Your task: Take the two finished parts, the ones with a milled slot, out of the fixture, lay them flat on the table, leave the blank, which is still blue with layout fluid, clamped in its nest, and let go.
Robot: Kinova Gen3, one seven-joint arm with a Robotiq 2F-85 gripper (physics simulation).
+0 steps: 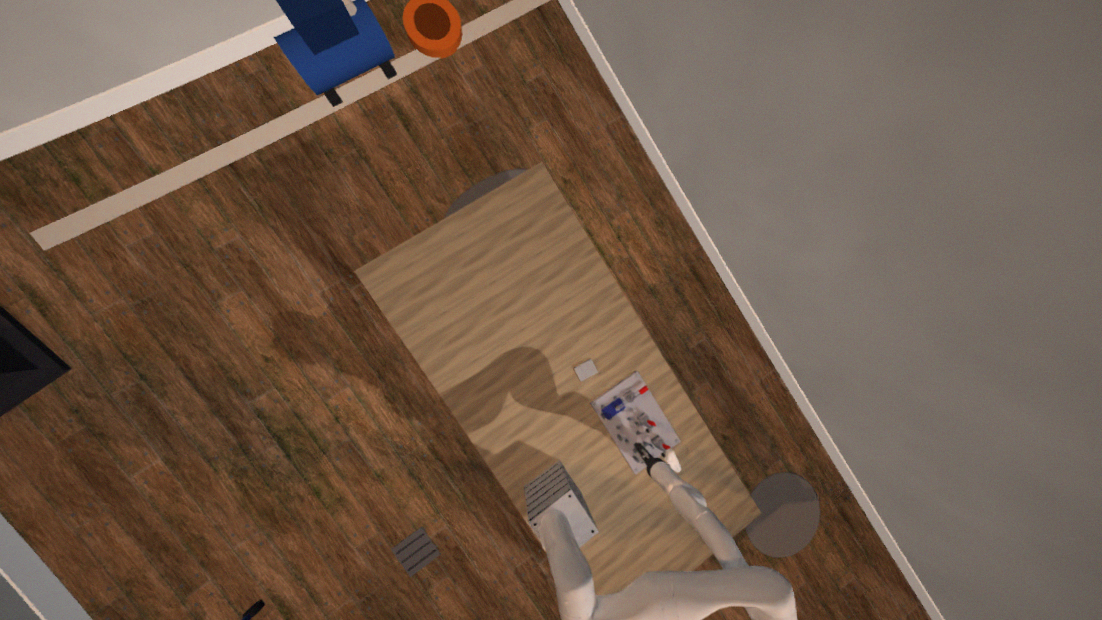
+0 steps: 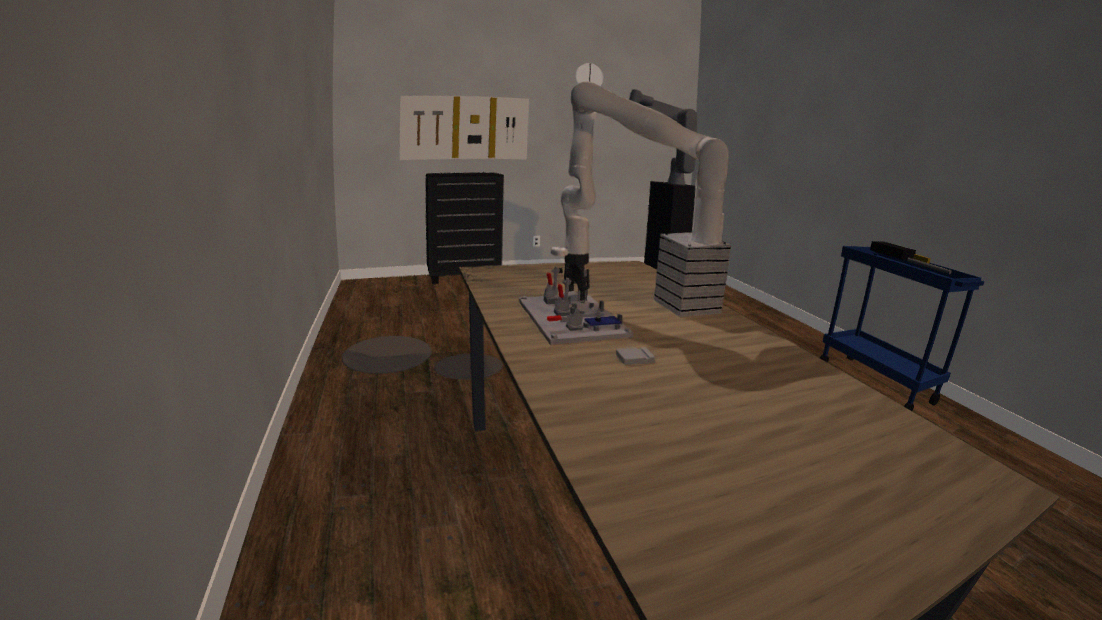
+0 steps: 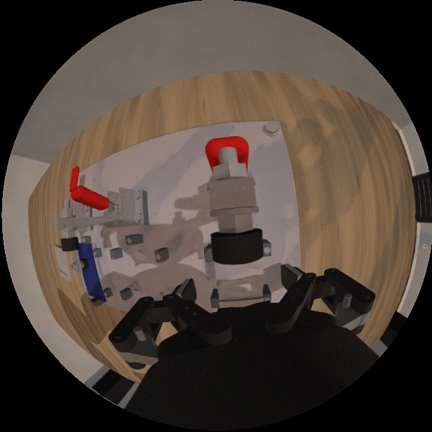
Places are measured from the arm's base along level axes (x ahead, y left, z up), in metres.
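Pixels of known places: gripper, fingertip midpoint: (image 2: pixel 575 298); arm's base, origin of the base link: (image 1: pixel 554 525) (image 2: pixel 705 240).
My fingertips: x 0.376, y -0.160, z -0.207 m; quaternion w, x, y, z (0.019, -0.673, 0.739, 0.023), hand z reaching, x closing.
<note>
Ahead of a thing's pixels: the offset from my fingertips to its top centre. "spot": to the spot under its first point.
One finished part, a grey square with a slot {spot: 0.045 m ahead, 0.405 m left, 0.010 m down} (image 1: pixel 585 370) (image 2: pixel 634 355) (image 3: pixel 62 262), lies flat on the table beside the fixture plate (image 1: pixel 655 408) (image 2: pixel 593 334) (image 3: pixel 170 155). The other finished part (image 3: pixel 242 272) sits in the end nest, partly hidden by a black clamp pad (image 3: pixel 237 246); that clamp's red handle {spot: 0.091 m ahead, 0.007 m right, 0.060 m up} (image 2: pixel 549 281) (image 3: pixel 227 145) stands upright. The blue blank {0.030 m ahead, 0.216 m left, 0.006 m up} (image 1: pixel 613 408) (image 2: pixel 603 321) (image 3: pixel 93 275) is in the far-end nest, its clamp's red handle (image 2: pixel 554 317) lying flat. The middle nest is empty. My gripper (image 1: pixel 643 451) (image 2: pixel 581 296) (image 3: pixel 238 282) is open, its fingers either side of the end-nest part, holding nothing.
The middle clamp (image 3: pixel 130 205), with a raised red handle (image 3: pixel 90 197), and several locating pins stand on the plate. The arm's ribbed base block (image 1: pixel 561 493) (image 2: pixel 691 273) is on the table. A blue cart (image 2: pixel 909 269) stands on the floor beyond the table.
</note>
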